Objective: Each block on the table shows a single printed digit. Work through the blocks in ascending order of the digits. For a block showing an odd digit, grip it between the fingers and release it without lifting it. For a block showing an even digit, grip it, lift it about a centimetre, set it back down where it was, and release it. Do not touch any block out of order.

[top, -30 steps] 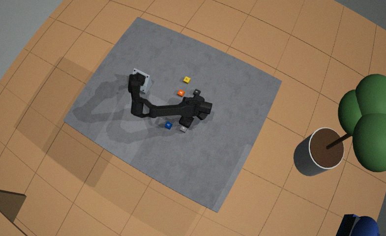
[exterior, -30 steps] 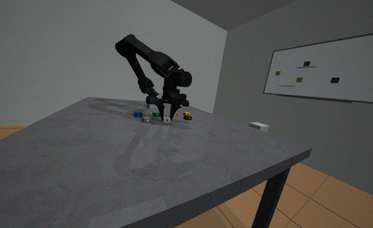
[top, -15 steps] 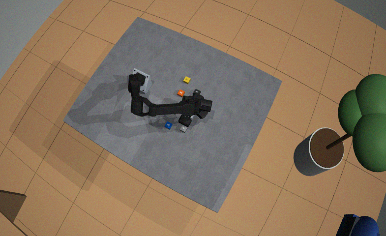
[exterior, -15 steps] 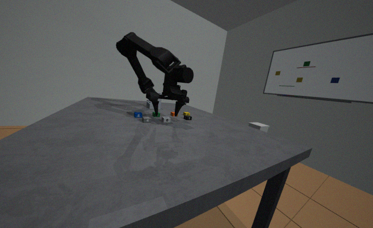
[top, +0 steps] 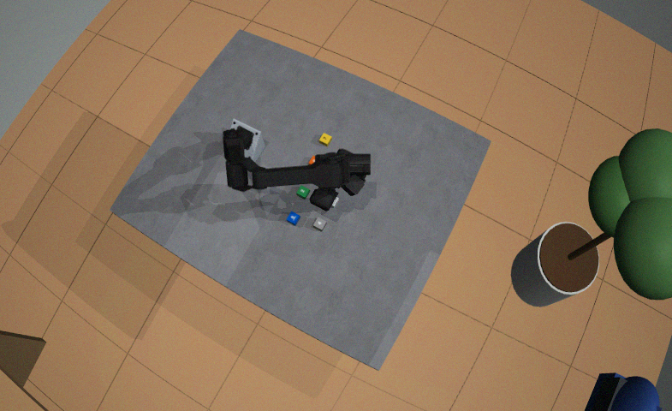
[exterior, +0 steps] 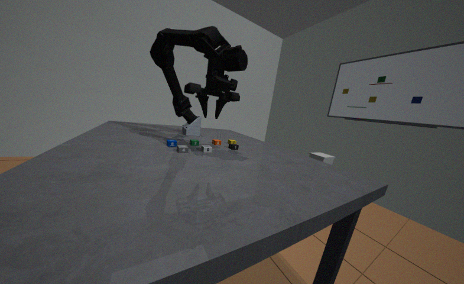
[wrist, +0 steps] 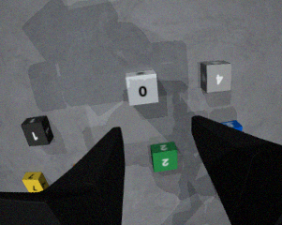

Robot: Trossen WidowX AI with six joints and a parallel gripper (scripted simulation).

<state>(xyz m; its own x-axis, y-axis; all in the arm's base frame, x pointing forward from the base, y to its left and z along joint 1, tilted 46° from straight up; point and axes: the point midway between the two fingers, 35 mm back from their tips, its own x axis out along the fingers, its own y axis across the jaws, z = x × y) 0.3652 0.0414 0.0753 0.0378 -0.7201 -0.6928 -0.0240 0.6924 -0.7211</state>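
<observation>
My gripper tip is 14 cm to the right of the black block, 11 cm above it and 5 cm past it. From my gripper tip the other things lie so: green block marked 2: 11 cm below, 11 cm behind, 2 cm to the right; grey block marked 4: 11 cm below, 9 cm to the right, 1 cm behind; white block marked 0: 11 cm below, 1 cm behind.
</observation>
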